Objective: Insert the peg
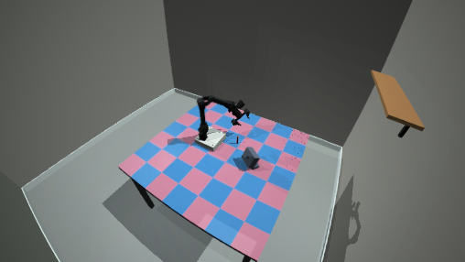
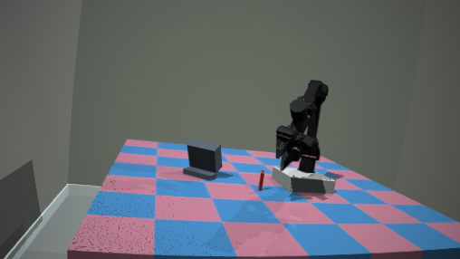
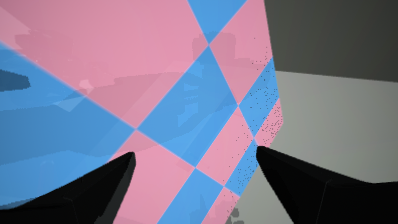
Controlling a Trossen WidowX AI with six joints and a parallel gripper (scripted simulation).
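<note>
Now: the red peg 20 mm behind my gripper tip, 140 mm to the right of it and 80 mm below it. From my gripper tip the other things lie so: sloped panel: 150 mm ahead, 340 mm to the right, 60 mm below.
</note>
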